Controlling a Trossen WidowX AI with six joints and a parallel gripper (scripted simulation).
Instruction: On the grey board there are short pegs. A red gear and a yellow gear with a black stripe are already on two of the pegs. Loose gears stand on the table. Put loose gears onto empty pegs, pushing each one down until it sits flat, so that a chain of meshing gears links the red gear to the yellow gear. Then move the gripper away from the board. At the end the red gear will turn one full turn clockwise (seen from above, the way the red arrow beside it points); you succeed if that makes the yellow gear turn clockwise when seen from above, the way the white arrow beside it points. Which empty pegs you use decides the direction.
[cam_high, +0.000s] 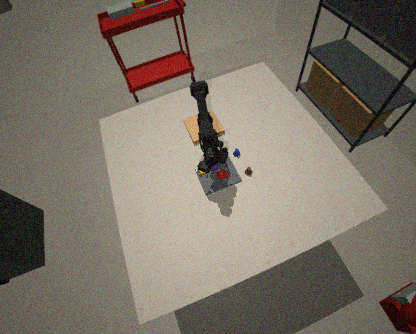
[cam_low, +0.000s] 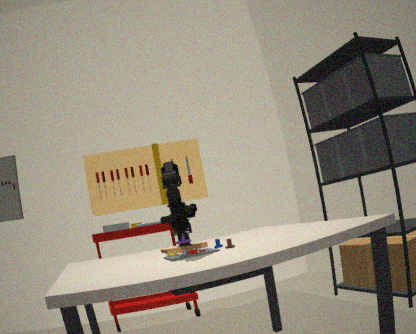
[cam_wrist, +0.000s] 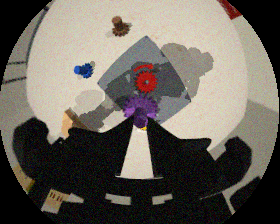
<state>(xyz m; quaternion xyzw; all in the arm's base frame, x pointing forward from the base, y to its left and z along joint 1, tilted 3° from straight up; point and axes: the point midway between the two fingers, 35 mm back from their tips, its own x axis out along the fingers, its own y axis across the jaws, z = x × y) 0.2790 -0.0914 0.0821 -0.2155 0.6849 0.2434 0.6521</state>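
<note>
The purple gear lies 10 mm below my gripper tip. From my gripper tip the other things lie so: red gear: 50 mm ahead, 30 mm to the left, 70 mm below; then blue gear: 40 mm behind, 170 mm to the left, 70 mm below; then yellow gear: 30 mm behind, 50 mm to the right, 70 mm below.
</note>
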